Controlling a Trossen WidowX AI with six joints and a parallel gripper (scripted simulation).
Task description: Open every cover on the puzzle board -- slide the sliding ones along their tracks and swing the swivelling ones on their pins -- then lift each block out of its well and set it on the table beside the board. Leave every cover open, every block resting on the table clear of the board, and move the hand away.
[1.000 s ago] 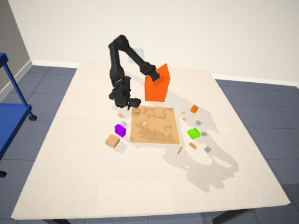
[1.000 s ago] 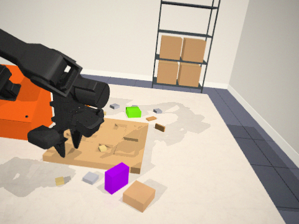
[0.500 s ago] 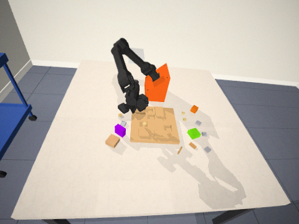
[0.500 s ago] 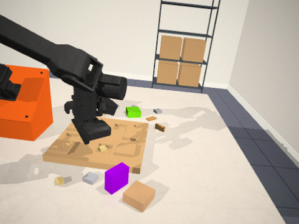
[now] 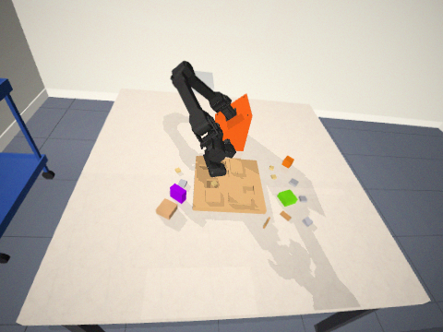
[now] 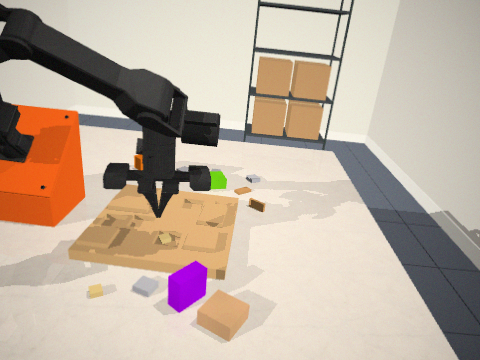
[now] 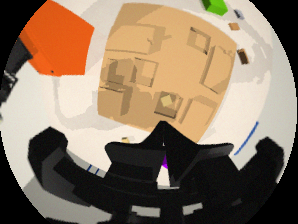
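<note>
Right now my gripper tip is 7 cm to the right of the tan puzzle board, 6 cm above it and 1 cm past it. Round my gripper tip: green block 34 cm to the left, 6 cm below, 6 cm ahead; then grey piece 11 cm to the right, 7 cm below, 1 cm ahead; then purple block 12 cm to the right, 9 cm ahead, 5 cm below.
</note>
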